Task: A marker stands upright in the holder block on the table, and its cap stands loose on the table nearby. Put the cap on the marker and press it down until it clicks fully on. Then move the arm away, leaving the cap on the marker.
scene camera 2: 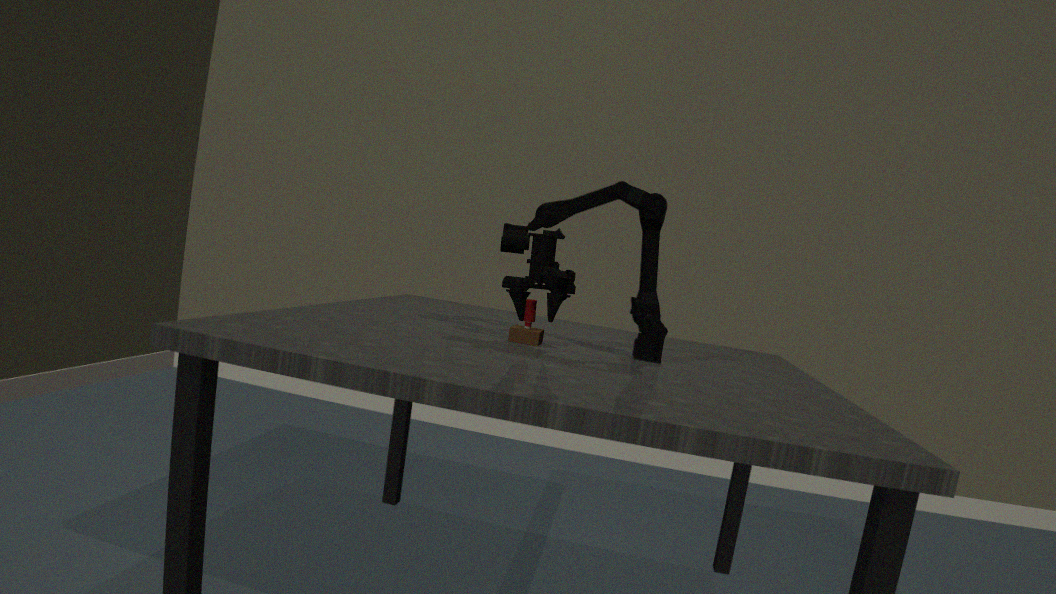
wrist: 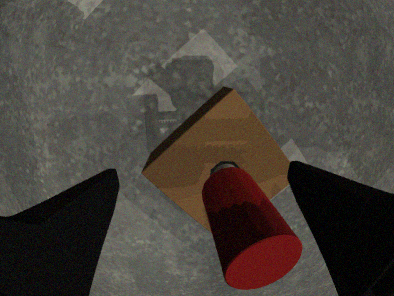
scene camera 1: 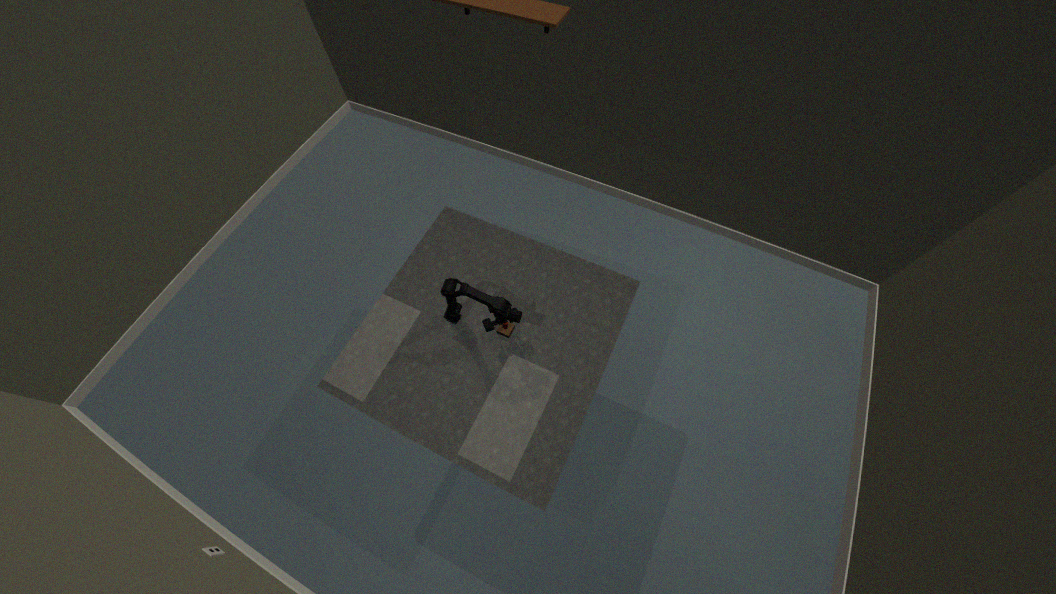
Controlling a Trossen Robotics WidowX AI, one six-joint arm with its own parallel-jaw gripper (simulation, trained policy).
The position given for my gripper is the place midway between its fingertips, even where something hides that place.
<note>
In view: my gripper point(scene camera 2: 535, 321) and a wooden holder block point(wrist: 217, 96).
My gripper also shows in the wrist view point(wrist: 205, 174).
</note>
